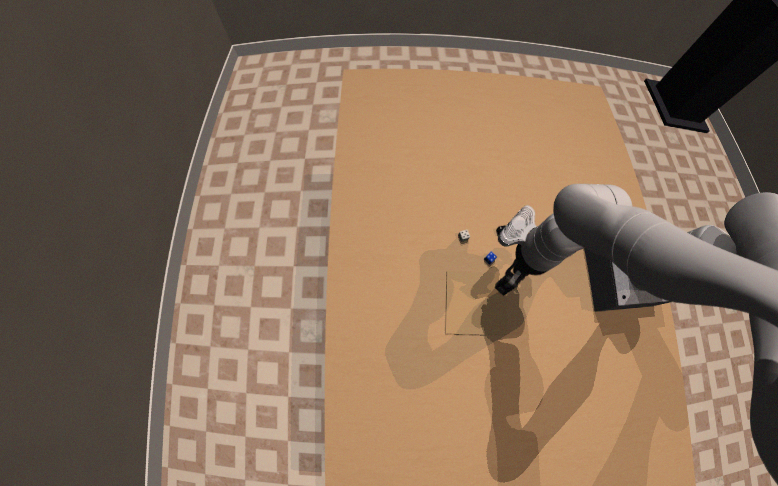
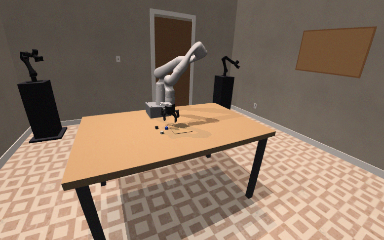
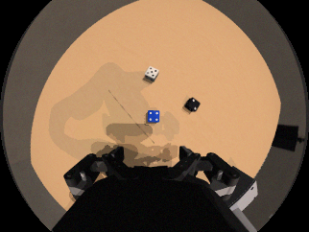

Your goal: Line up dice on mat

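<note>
The black die is 110 mm to the right of my hand and 40 mm below it. Also, from my hand: blue die: 40 mm ahead, 40 mm to the right, 40 mm below; then mat: 70 mm ahead, 60 mm to the left, 50 mm below; then white die: 100 mm ahead, 90 mm to the right, 40 mm below.
</note>
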